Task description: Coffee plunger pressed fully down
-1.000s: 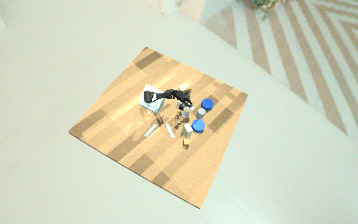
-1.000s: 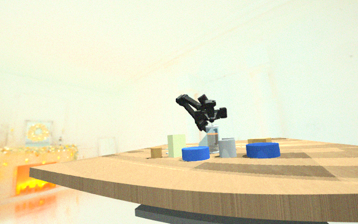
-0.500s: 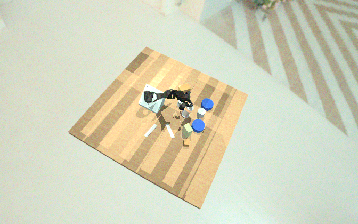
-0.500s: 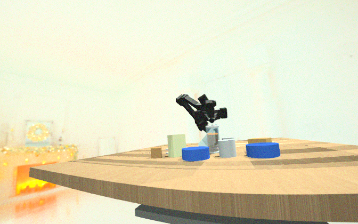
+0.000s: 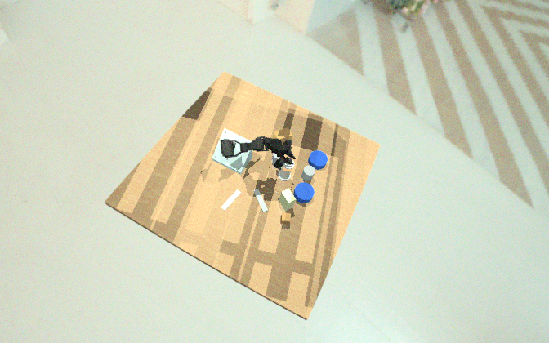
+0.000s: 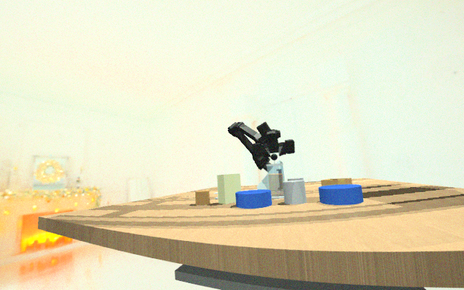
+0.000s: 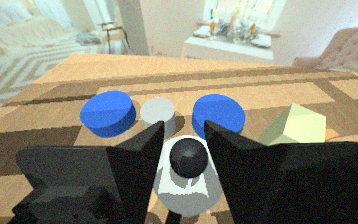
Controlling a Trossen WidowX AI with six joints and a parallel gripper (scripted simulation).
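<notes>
The coffee press is 40 mm behind my gripper tip and 80 mm below it. From my gripper tip the other things lie so: pale green block 60 mm ahead, 180 mm to the right, 120 mm below; tan cube 100 mm ahead, 280 mm to the right, 150 mm below.
</notes>
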